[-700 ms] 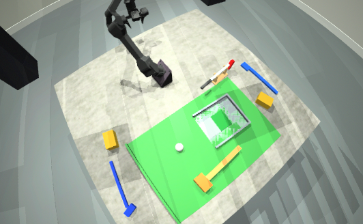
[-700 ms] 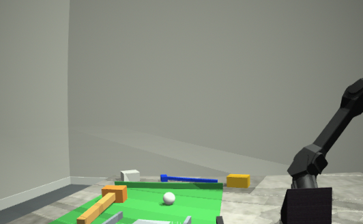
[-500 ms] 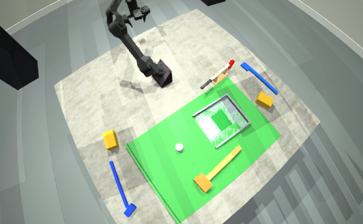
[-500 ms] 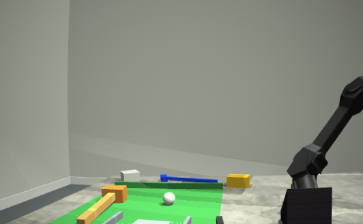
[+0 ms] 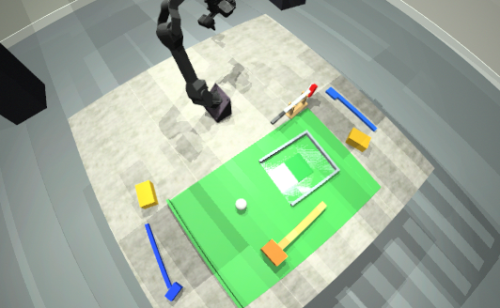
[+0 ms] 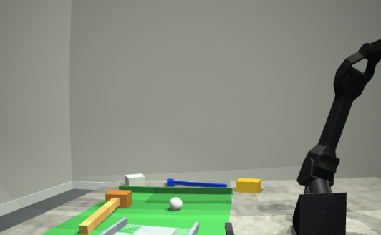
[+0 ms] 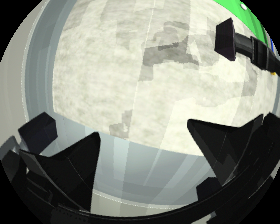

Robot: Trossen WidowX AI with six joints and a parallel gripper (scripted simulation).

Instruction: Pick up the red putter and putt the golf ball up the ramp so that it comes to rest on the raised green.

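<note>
The red putter lies 440 mm ahead of my gripper tip, 170 mm below it and 120 mm to the left of it. Round my gripper tip: green mat 740 mm ahead, 230 mm below, 150 mm to the right; then white golf ball 700 mm ahead, 290 mm to the right, 210 mm below; then wooden stand 440 mm ahead, 190 mm below, 140 mm to the left.
</note>
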